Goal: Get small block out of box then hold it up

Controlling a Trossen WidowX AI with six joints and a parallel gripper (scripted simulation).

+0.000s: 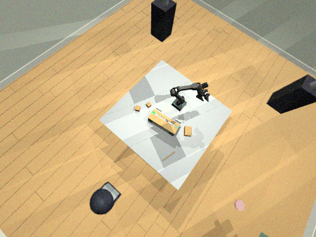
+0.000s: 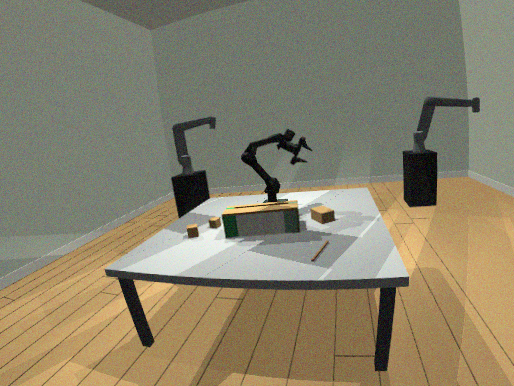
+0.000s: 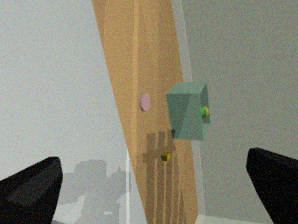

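Right now my gripper tip is 430 mm short of the grey t-shaped piece, 230 mm above it and 210 mm to the left of it. The rest, counted from my gripper tip: small box: 540 mm to the right, 380 mm ahead, 290 mm below; tan block: 330 mm ahead, 280 mm below, 70 mm to the left; clear-fronted box: 420 mm ahead, 250 mm below, 240 mm to the right.
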